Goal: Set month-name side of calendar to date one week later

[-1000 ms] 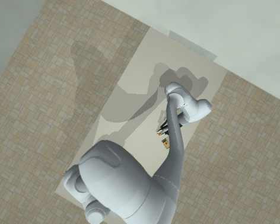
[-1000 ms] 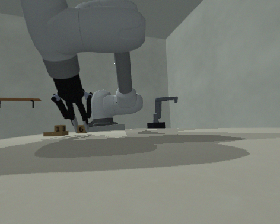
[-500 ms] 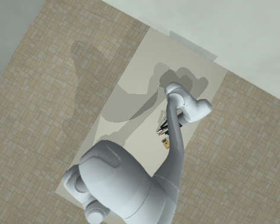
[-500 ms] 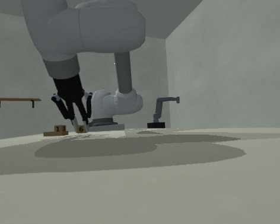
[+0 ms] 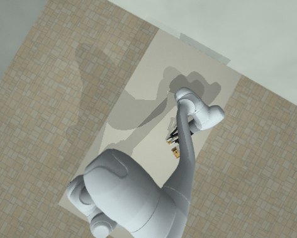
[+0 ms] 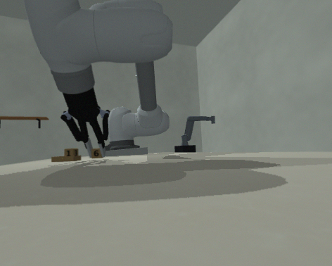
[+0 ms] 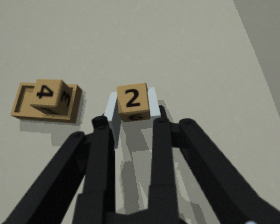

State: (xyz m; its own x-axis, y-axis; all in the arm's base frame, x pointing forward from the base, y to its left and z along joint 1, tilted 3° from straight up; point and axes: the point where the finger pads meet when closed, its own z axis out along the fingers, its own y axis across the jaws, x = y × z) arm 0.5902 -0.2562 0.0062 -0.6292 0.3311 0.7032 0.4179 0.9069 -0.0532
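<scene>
The wooden cube lies 20 mm below my hand, 20 mm behind it and 10 mm to the left of it. Round my hand: tray (80 mm to the right, 80 mm behind, 30 mm below).
</scene>
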